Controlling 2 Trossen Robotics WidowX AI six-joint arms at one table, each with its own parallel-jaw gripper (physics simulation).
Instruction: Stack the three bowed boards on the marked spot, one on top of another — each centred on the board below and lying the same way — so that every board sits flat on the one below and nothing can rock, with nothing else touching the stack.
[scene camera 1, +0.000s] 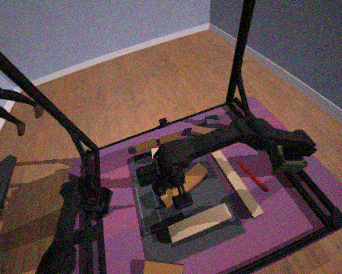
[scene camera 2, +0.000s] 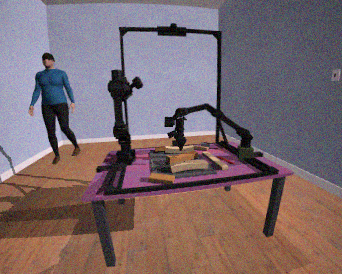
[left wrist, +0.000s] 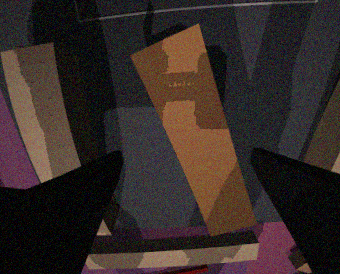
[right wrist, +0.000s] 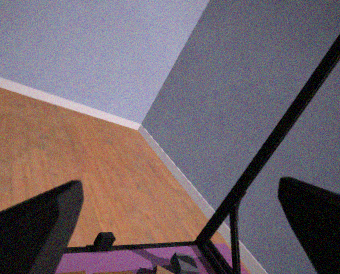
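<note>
An orange bowed board lies slantwise on the dark mat. A pale bowed board lies nearer the front of the mat. Another pale bowed board lies behind the orange one, mostly hidden in scene camera 1. Part of the marked outline shows beyond the orange board. My left gripper is open and empty above the orange board. My right gripper is open and empty, raised high at the left in scene camera 2.
A long pale plank and a red stick lie right of the mat. Orange blocks and a grey block lie along the back. Another orange block lies at the front. Frame posts rise from the table.
</note>
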